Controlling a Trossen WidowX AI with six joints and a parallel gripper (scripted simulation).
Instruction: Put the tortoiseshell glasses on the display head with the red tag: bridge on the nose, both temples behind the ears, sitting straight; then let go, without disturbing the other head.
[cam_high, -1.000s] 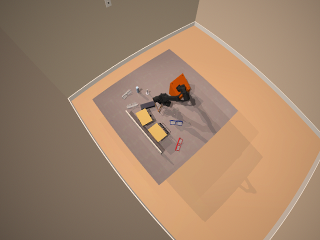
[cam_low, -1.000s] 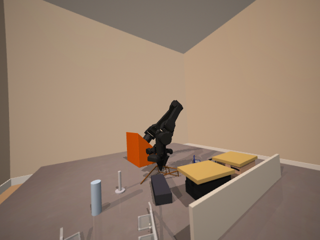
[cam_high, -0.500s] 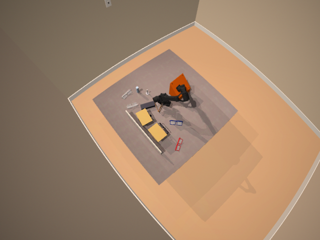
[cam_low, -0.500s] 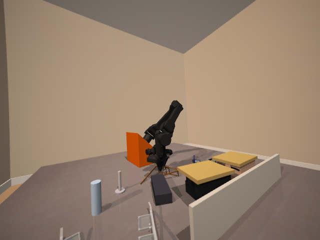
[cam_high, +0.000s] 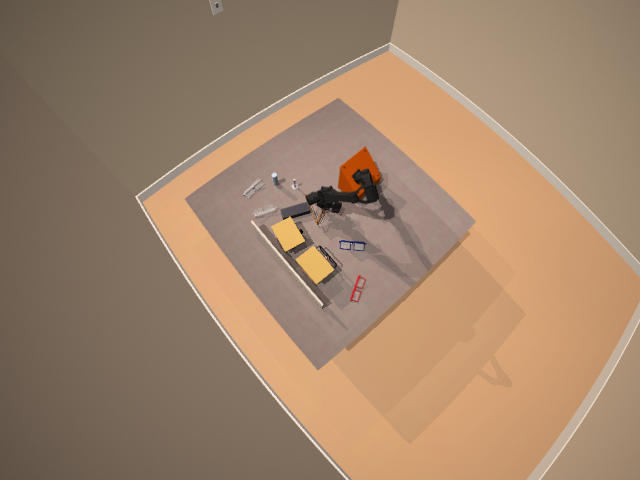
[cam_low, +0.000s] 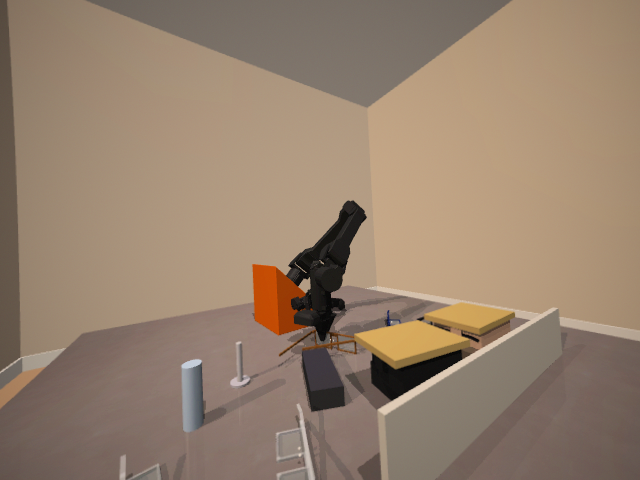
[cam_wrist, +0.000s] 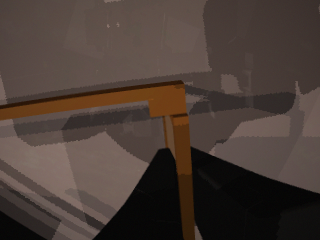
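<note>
Now: the peg stand 24 cm to the right of my gripper tip and 1 cm above it. The rest, counted from my gripper tip: black box 12 cm ahead, 12 cm to the right; then long low panel 40 cm ahead, 7 cm to the left, 4 cm above.
</note>
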